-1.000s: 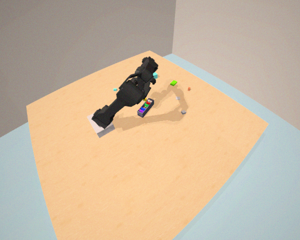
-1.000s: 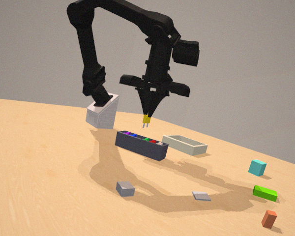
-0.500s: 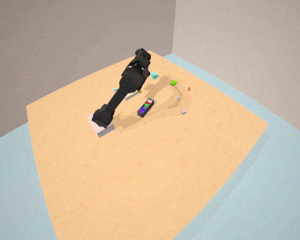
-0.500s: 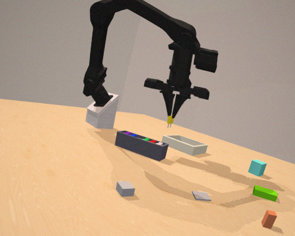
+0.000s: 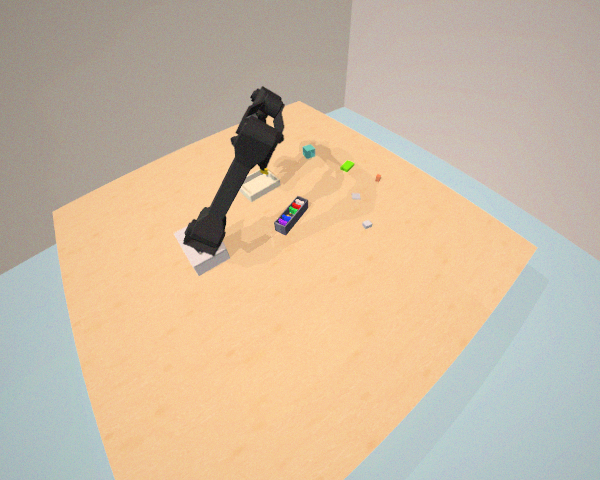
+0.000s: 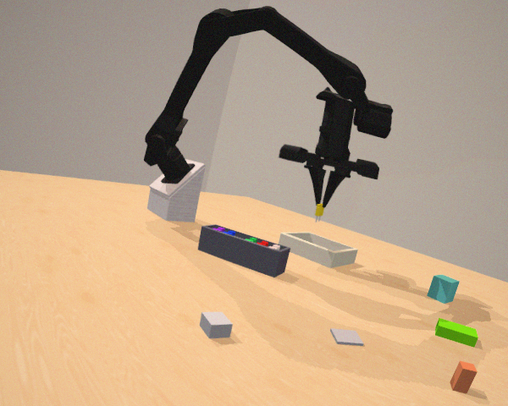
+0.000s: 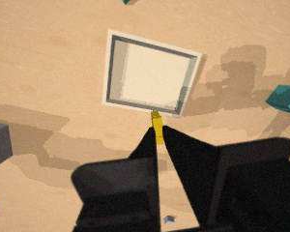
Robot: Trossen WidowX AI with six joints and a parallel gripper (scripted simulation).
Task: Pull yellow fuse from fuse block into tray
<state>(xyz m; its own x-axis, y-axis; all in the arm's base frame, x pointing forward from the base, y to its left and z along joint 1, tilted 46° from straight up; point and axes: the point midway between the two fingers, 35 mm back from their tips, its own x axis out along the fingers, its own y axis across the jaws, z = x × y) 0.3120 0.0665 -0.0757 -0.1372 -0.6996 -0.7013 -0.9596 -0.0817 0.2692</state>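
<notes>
Now: gripper tip 10 mm above the yellow fuse. Round my gripper tip: beige tray 100 mm below, 40 mm to the left, 10 mm behind; then flat grey tile 250 mm to the right, 200 mm ahead, 100 mm below; then teal cube 260 mm ahead, 80 mm below, 50 mm to the left.
</notes>
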